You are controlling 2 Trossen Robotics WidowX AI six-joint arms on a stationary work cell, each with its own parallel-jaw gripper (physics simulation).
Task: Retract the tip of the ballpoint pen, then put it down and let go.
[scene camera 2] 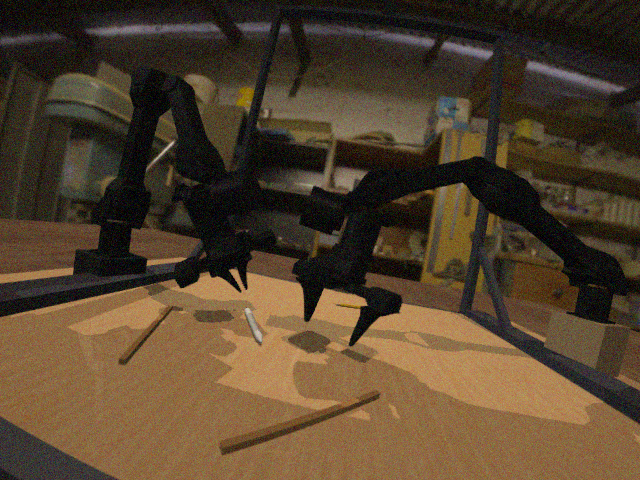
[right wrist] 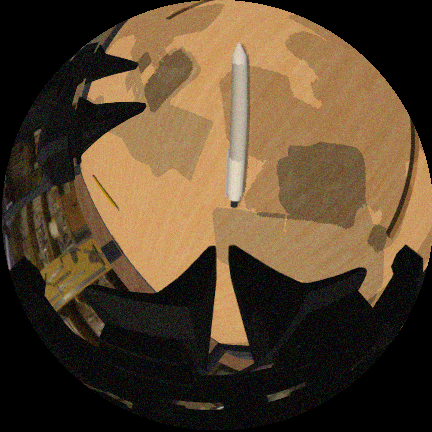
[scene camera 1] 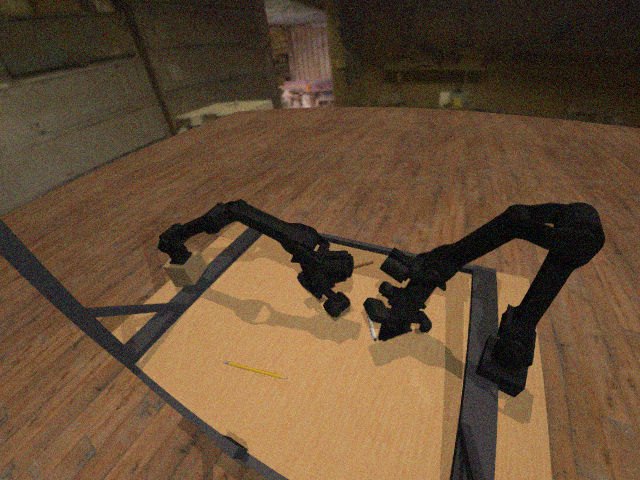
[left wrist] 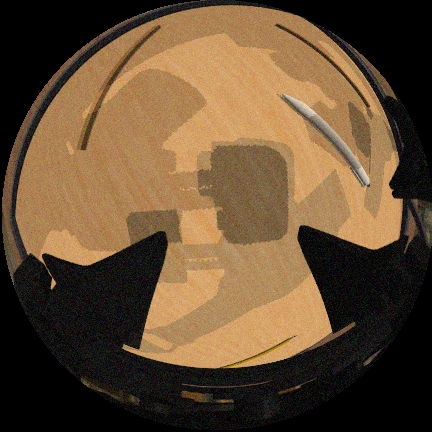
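Where they show: left gripper, fingertip midpoint: [scene camera 2: 327, 333] [right wrist: 139, 82] [left wrist: 234, 235]; right gripper, fingertip midpoint: [scene camera 2: 243, 290] [right wrist: 221, 251] [scene camera 1: 380, 339] [left wrist: 391, 190]; left arm's base, origin of the base link: [scene camera 2: 590, 318] [scene camera 1: 181, 258]; right arm's base, origin of the base link: [scene camera 2: 112, 254] [scene camera 1: 506, 359].
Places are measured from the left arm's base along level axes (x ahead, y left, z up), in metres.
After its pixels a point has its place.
The white-grey ballpoint pen [scene camera 1: 371, 329] @(y -0.141, x 0.674, z -0.093 m) [scene camera 2: 253, 325] @(y -0.085, x 0.666, z -0.094 m) [left wrist: 330, 135] @(y -0.089, x 0.659, z -0.095 m) [right wrist: 239, 115] @(y -0.107, x 0.671, z -0.093 m) lies flat on the table between the two arms. In the right wrist view its cone points to the top and its short black button end faces my right gripper [scene camera 2: 242, 290] @(y -0.186, x 0.699, z -0.066 m) [right wrist: 221, 251] @(y -0.186, x 0.699, z -0.066 m). That gripper is shut and empty, above the table just beyond the button end and apart from it. Whether the pen's fine tip is out is too small to tell. My left gripper [scene camera 2: 329, 331] @(y -0.078, x 0.544, z -0.089 m) [left wrist: 234, 235] @(y -0.078, x 0.544, z -0.089 m) is wide open and empty, above the table to one side of the pen.
A yellow pencil [scene camera 1: 255, 369] @(y -0.296, x 0.385, z -0.097 m) [scene camera 2: 348, 305] @(y -0.298, x 0.436, z -0.098 m) [left wrist: 260, 354] @(y -0.295, x 0.401, z -0.099 m) [right wrist: 106, 192] @(y -0.295, x 0.408, z -0.101 m) lies farther off. A long brown stick [scene camera 2: 299, 423] @(y 0.115, x 0.610, z -0.097 m) [left wrist: 100, 95] @(y 0.084, x 0.560, z -0.098 m) and another stick [scene camera 2: 146, 335] @(y -0.008, x 0.797, z -0.098 m) [left wrist: 330, 60] @(y -0.037, x 0.800, z -0.099 m) lie on the table. Dark frame bars [scene camera 1: 478, 330] @(y -0.133, x 0.964, z -0.083 m) border the work surface.
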